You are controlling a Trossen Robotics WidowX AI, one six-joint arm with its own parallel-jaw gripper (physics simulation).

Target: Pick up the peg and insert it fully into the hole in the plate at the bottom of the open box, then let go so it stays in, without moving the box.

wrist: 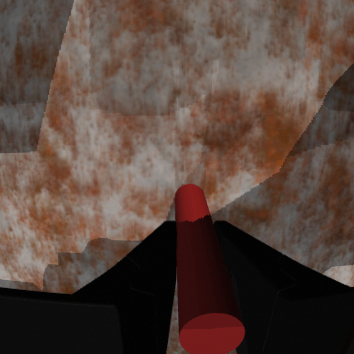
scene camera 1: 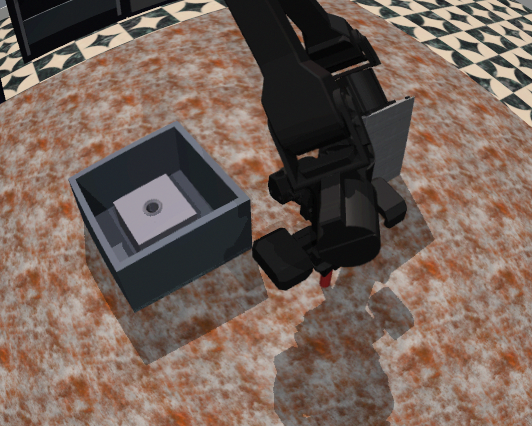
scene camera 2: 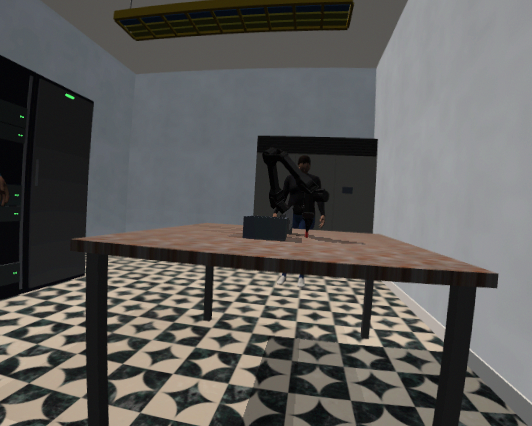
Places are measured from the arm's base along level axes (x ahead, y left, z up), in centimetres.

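Pixels of known places: gripper, fingertip midpoint: (wrist: 194, 231) (scene camera 1: 327, 271) (scene camera 2: 307, 231); arm's base at its link origin: (scene camera 1: 370, 111) (scene camera 2: 286, 211).
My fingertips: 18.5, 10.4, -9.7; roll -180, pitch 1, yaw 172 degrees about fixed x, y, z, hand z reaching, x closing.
For each thing: its top centre in the pictures, then the offset to it from my fingertips, as dx, dy, dz. Level surfaces: height alone.
- red peg at its top centre: (wrist: 209, 336) (scene camera 1: 331, 246) (scene camera 2: 307, 222) +0.0, -0.2, +5.0
- dark open box at its top centre: (scene camera 1: 147, 187) (scene camera 2: 267, 217) +11.7, -21.1, +6.8
- pale square plate at its top centre: (scene camera 1: 152, 206) +11.7, -21.1, +3.1
- marbled table at its surface level: dz -3.0
The red peg (scene camera 1: 325, 279) (scene camera 2: 307, 234) (wrist: 202, 270) stands about upright with its lower end at the table top, to the right of the box in scene camera 1. My gripper (scene camera 2: 307, 229) (wrist: 194, 231) points down and is shut on the peg, with one finger on each side of it in the wrist view; the arm hides the fingertips in scene camera 1. The dark open box (scene camera 1: 200, 260) (scene camera 2: 265, 228) stands upright on the table. In its bottom lies a pale square plate (scene camera 1: 172, 200) with a round, empty hole (scene camera 1: 152, 207) near its middle.
A thin grey upright panel (scene camera 1: 392, 142) stands behind and right of the gripper in scene camera 1. The box's raised walls surround the plate. The marbled table (scene camera 1: 200, 390) (scene camera 2: 200, 250) carries shadows of the arm and box. A person (scene camera 2: 304, 187) stands behind the table.
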